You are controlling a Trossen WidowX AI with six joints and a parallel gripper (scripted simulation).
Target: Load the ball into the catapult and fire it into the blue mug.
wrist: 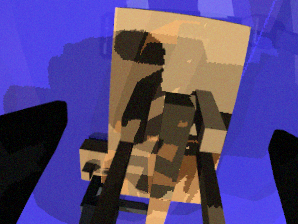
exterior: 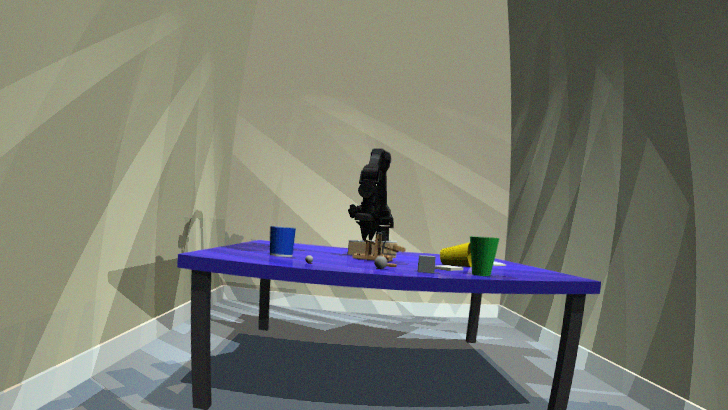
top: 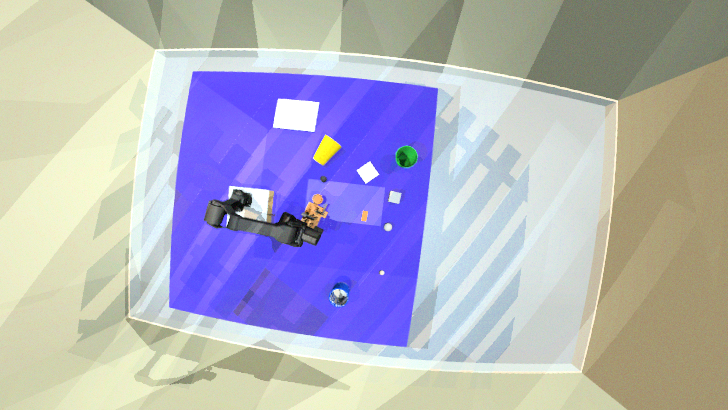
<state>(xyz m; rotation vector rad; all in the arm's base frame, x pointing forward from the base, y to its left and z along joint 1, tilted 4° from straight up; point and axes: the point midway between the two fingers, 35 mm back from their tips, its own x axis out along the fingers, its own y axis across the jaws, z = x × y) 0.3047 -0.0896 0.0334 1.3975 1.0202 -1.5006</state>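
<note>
Now: gripper tip 4 cm to the right of the catapult frame, 1 cm below it and 1 cm short of it. The rest, counted from my gripper tip: wooden catapult: 6 cm to the left, 4 cm ahead, 2 cm below; orange block: 26 cm ahead, 7 cm below, 6 cm to the left; black ball: 22 cm to the left, 6 cm below, 5 cm ahead.
</note>
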